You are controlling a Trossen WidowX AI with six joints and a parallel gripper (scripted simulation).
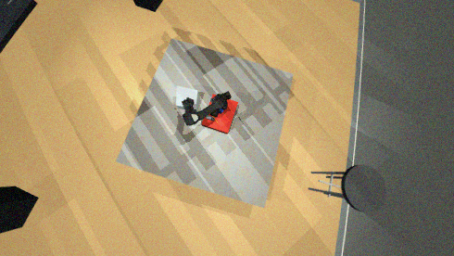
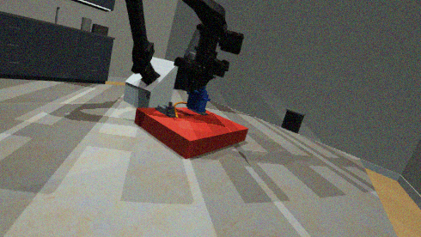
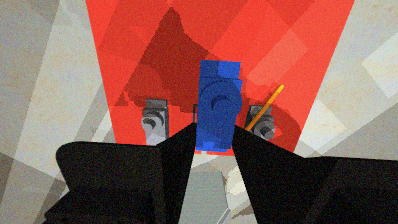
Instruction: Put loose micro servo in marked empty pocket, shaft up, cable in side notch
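My gripper tip is now 70 mm short of the red deck and 100 mm above it.
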